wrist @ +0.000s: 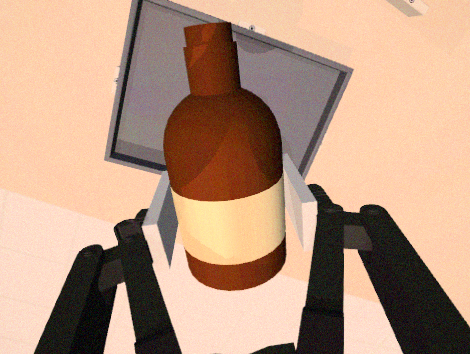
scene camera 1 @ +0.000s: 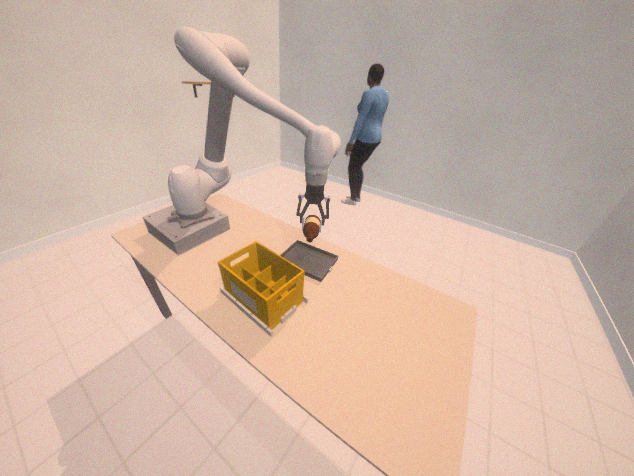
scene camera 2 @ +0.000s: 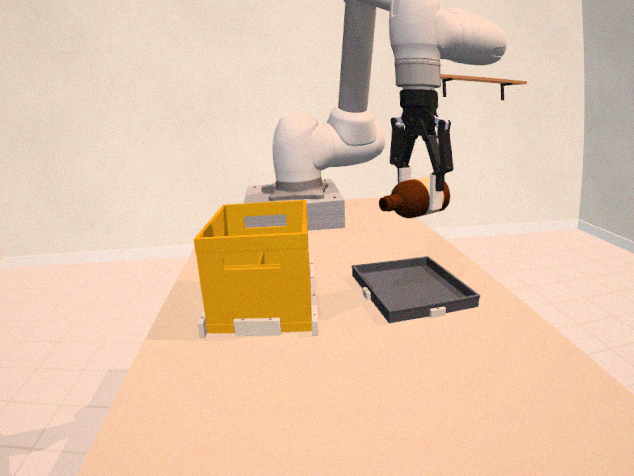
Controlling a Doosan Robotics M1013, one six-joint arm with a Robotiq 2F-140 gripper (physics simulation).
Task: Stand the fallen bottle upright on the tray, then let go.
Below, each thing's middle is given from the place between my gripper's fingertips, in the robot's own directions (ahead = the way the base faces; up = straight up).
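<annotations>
There's a brown bottle (scene camera 2: 409, 199) here, and my gripper is 1 cm short of the bottle, 1 cm to the left of it and 2 cm below it.
</annotations>
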